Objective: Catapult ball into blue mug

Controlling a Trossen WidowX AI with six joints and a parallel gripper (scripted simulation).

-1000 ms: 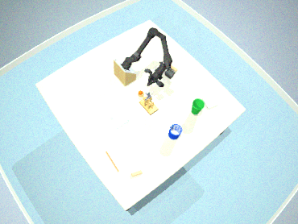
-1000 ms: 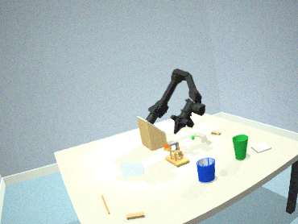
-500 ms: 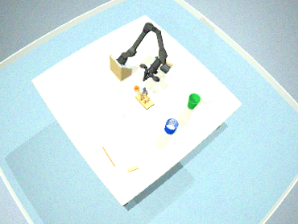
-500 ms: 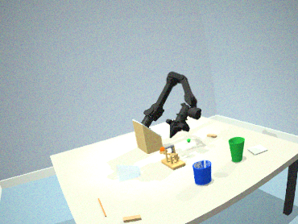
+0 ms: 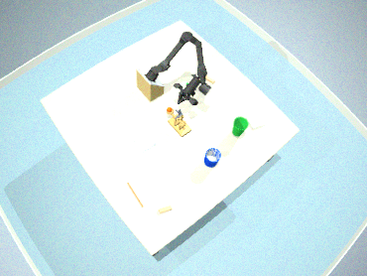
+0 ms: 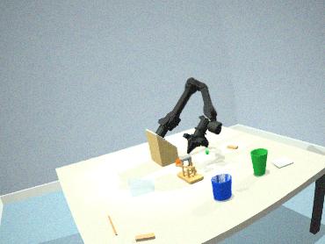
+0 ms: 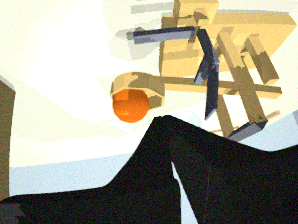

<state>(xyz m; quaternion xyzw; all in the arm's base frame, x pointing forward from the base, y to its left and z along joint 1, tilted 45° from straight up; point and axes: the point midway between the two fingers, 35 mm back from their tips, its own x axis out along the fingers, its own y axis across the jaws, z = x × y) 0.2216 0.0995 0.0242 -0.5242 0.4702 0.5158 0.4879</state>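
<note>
The orange ball lies 5 cm to the right of my gripper tip, 4 cm below it and 1 cm behind it. Also, from my gripper tip: small green ball: 19 cm to the left, 14 cm behind, 9 cm below; blue mug: 40 cm ahead, 7 cm below, 3 cm to the right; wooden catapult: 5 cm below, 5 cm ahead, 3 cm to the right.
</note>
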